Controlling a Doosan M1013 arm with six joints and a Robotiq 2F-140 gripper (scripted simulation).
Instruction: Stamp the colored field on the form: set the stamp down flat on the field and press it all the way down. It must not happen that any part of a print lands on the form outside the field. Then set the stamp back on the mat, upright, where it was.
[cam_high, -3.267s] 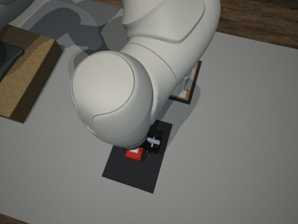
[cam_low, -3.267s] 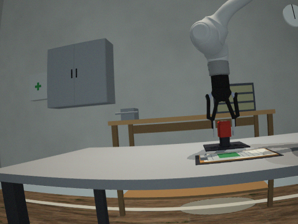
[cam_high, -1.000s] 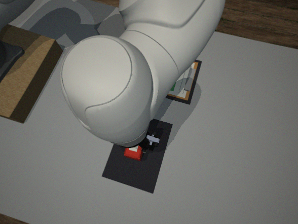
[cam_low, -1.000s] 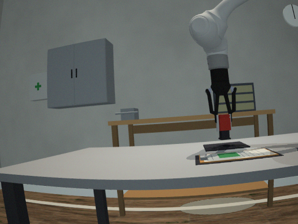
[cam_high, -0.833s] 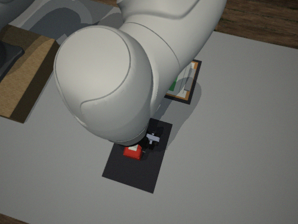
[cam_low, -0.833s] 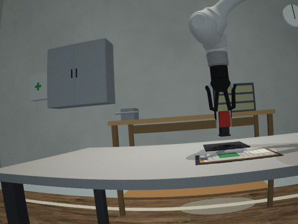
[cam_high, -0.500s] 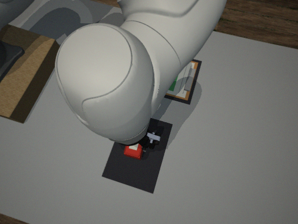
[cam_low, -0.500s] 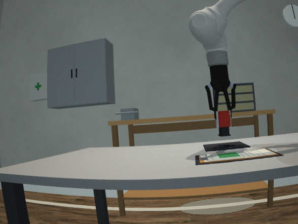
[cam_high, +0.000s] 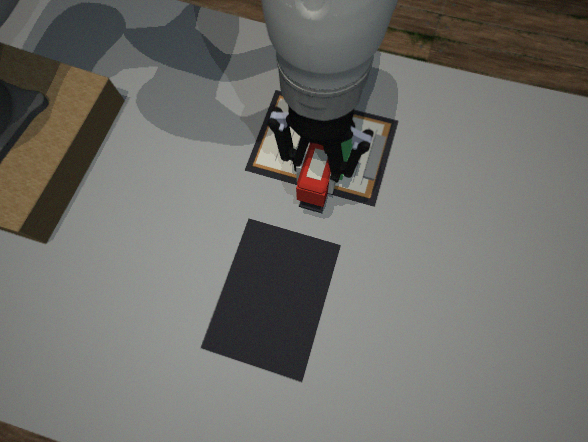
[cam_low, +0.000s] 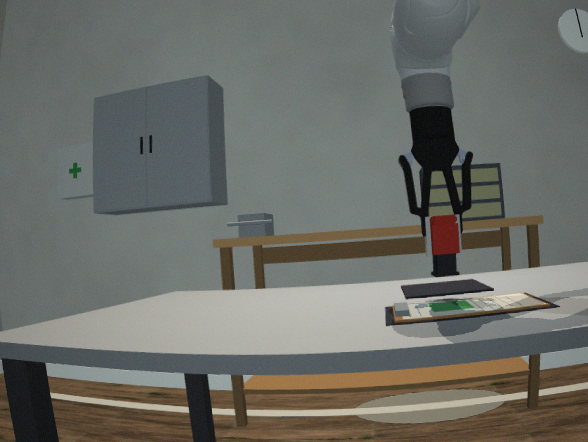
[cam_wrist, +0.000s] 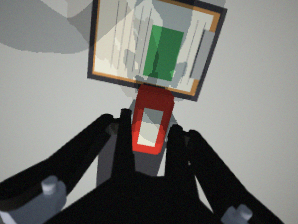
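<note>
Right now my hand is 10 cm to the right of the clipboard, 10 cm above it and 2 cm past it. Also, from my hand: stamp (2 cm below); dark mat (19 cm to the right, 11 cm below).
</note>
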